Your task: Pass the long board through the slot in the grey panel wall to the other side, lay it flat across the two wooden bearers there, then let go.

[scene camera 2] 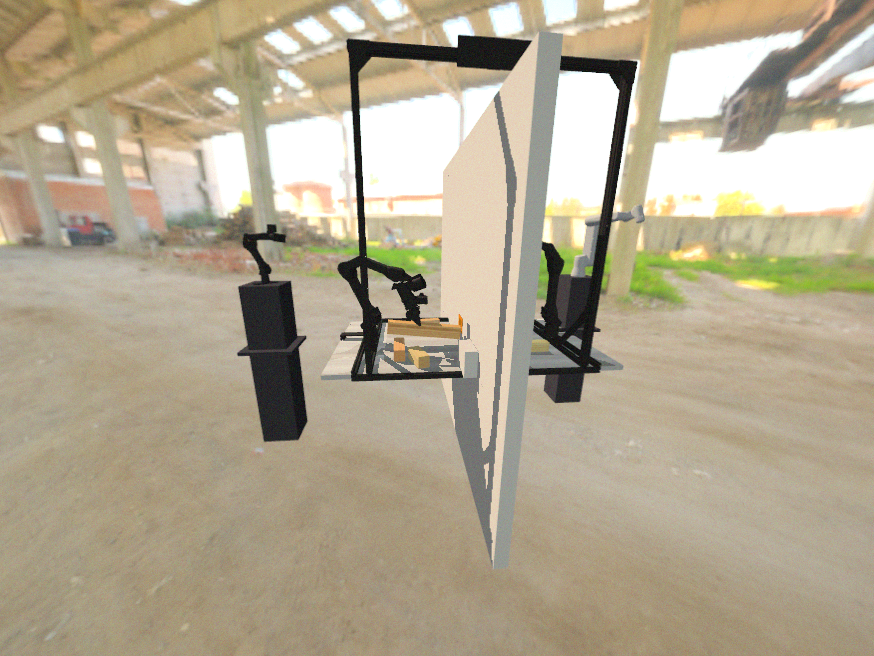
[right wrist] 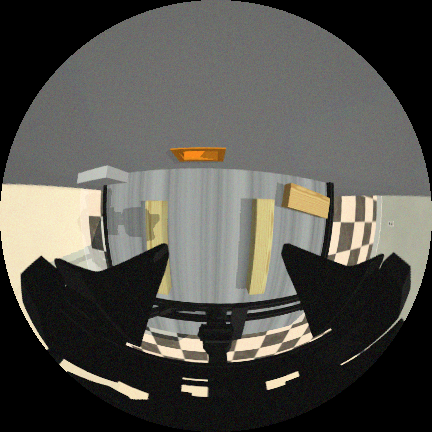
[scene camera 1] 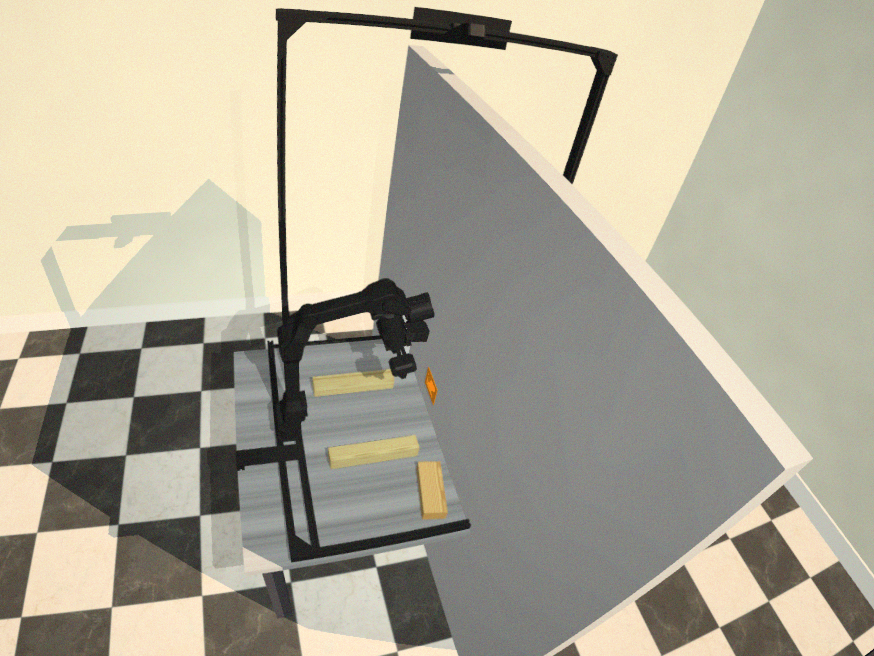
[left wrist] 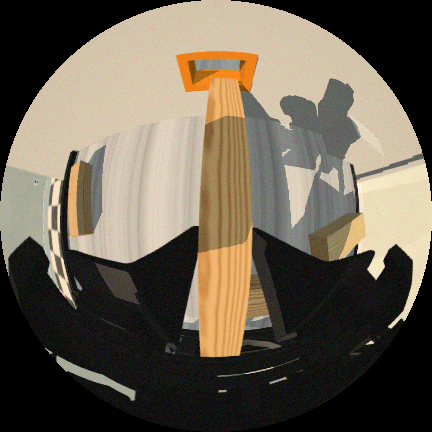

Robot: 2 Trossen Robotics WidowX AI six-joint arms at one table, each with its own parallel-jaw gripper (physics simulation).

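Places are measured from the left arm's base along level axes (x ahead, y left, z up), in metres.
Pixels of known places: left gripper, fingertip midpoint: (scene camera 2: 420,324) (left wrist: 224,232); right gripper, fingertip midpoint: (right wrist: 227,250); left arm's base at its link origin: (left wrist: 191,346); right arm's base at its link origin: (scene camera 2: 550,335) (right wrist: 215,314) (scene camera 1: 288,432).
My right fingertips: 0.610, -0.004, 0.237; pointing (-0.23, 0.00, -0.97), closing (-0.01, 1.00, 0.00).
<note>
For each thing: its middle in the pictures, then the offset to it from my right fingertips, as dx, dy, dz. "spot": a spot on its surface instead.
- long board at the middle of its body: (left wrist: 222,207) (scene camera 2: 424,329) -0.352, -0.046, -0.178
- orange-rimmed slot at a spot on its surface: (left wrist: 217,54) spot: -0.179, -0.042, -0.124
- wooden block at the middle of its body: (scene camera 1: 431,489) (right wrist: 307,201) -0.054, +0.257, -0.237
- wooden piece at a spot on its surface: (left wrist: 257,295) spot: -0.457, -0.092, -0.206
My left gripper (scene camera 2: 416,321) (left wrist: 224,232) is shut on the long board (scene camera 2: 437,331) (left wrist: 225,175), holding it above the table. The board points at the orange-rimmed slot (scene camera 1: 435,396) (scene camera 2: 461,321) (left wrist: 217,54) (right wrist: 198,148) in the panel wall (scene camera 1: 550,353) (scene camera 2: 538,211) (left wrist: 125,75) (right wrist: 215,75). Its far end overlaps the slot's lower rim in the left wrist view; I cannot tell if it is inside. Two pale bearers (scene camera 1: 352,383) (scene camera 1: 374,451) (right wrist: 157,220) (right wrist: 261,245) lie on the other side. My right gripper (scene camera 1: 409,348) (right wrist: 227,250) is open above the table there, near the panel.
A wooden block (scene camera 1: 431,490) (right wrist: 306,201) lies beside the nearer bearer. On the left arm's side are blocks (scene camera 2: 399,349) (scene camera 2: 419,358) (left wrist: 81,200) (left wrist: 337,237) and a wooden piece (left wrist: 257,295) under the board. A black frame (scene camera 1: 282,176) (scene camera 2: 357,176) spans the table.
</note>
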